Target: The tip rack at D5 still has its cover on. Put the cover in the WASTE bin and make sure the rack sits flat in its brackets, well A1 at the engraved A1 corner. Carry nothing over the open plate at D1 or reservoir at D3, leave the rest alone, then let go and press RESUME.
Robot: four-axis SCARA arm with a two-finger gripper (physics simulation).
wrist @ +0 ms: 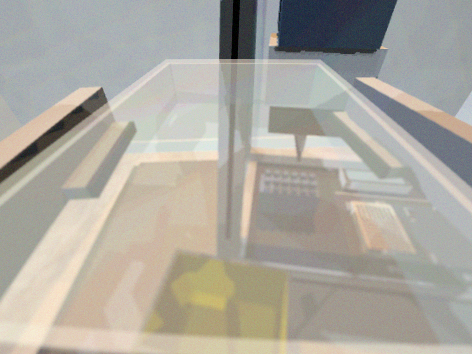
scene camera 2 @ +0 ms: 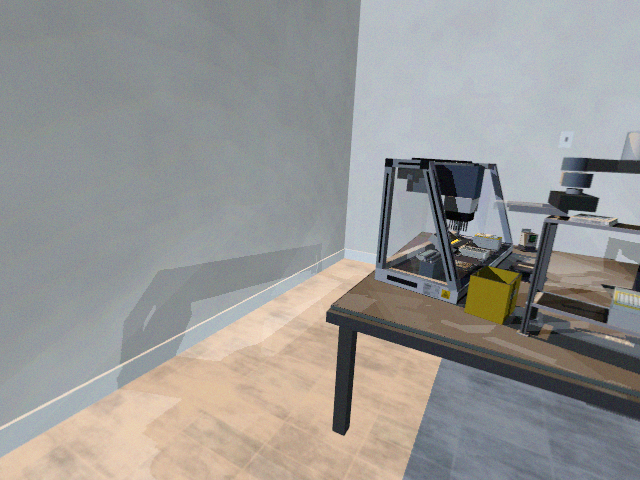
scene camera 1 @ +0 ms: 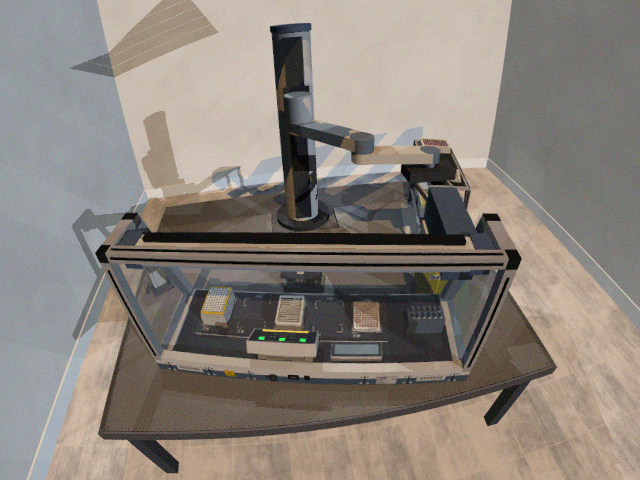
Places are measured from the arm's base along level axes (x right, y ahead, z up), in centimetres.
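Pixels of known places: gripper, fingertip midpoint: (wrist: 233, 104) (scene camera 2: 508, 205); arm's base at its link origin: (scene camera 1: 303, 215).
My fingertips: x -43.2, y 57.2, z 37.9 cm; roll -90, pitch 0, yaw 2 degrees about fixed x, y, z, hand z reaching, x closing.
Ahead of a thing's pixels: the offset from my fingertips to its middle. "spot": to the spot under its first point.
My gripper (wrist: 233, 104) (scene camera 2: 537, 207) is shut on the clear tip rack cover {dx +0.1, dy -2.7, dz -0.1 cm} (wrist: 175, 200), with one finger along each long side. The cover is upright and high over the bench. The yellow WASTE bin {dx -1.8, dy -0.5, dz -29.8 cm} (wrist: 215, 305) (scene camera 2: 491, 295) (scene camera 1: 436, 284) shows through it, low in the wrist view. The tip rack (scene camera 1: 217, 304) (scene camera 2: 487, 240) stands uncovered at the far left of the deck in scene camera 1; its seating and A1 corner are too small to tell. The reservoir {dx +53.6, dy +9.7, dz -30.5 cm} (scene camera 1: 290, 311) and the open plate (scene camera 1: 367, 316) (wrist: 382, 227) stand on the deck. The RESUME label is not readable.
A tube rack (scene camera 1: 424, 317) (wrist: 289, 195) stands at the deck's right. A panel with green lights (scene camera 1: 281, 339) and a screen (scene camera 1: 356, 350) are at the front. The enclosure's posts {spot: dx -1.5, dy +18.8, dz -9.8 cm} (scene camera 2: 442, 227) and dark pipetting head {spot: dx +5.4, dy +17.0, dz +6.8 cm} (scene camera 2: 457, 179) (wrist: 335, 25) rise near the bin. A shelf unit {spot: dx -14.4, dy -9.8, dz -15.5 cm} (scene camera 2: 537, 268) stands beside the bin.
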